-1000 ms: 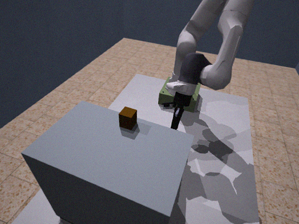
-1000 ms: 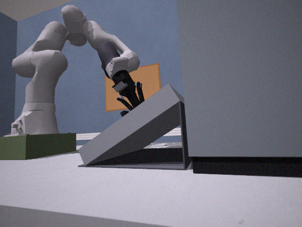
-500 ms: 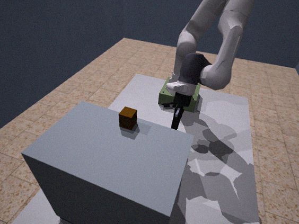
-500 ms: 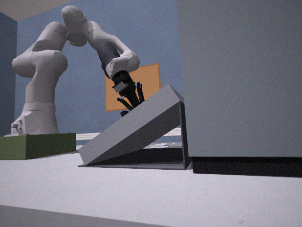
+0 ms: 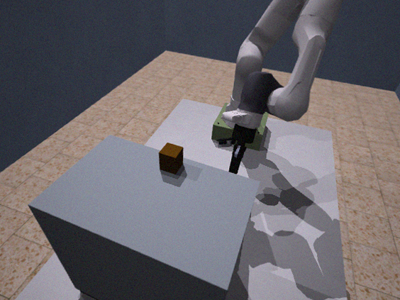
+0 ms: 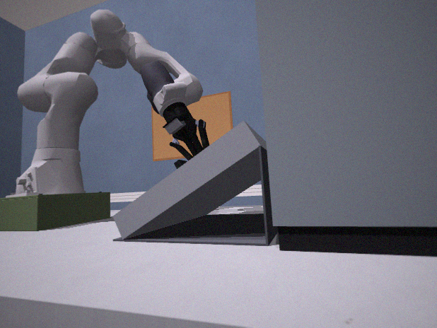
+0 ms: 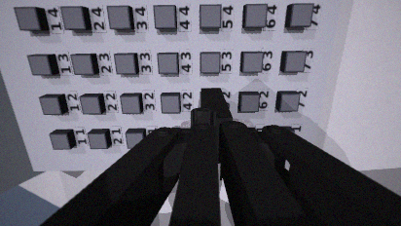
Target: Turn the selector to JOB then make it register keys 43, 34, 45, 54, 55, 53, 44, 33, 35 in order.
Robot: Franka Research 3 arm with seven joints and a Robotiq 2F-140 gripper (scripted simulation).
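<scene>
My gripper is now 20 mm short of the key 53, 30 mm to the left of it and 40 mm above it. Also, from my hand: key 62 (10 mm behind, 50 mm below); then key 54 (20 mm ahead, 70 mm to the right, 40 mm below); then key 43 (50 mm ahead, 30 mm to the right, 20 mm below).
</scene>
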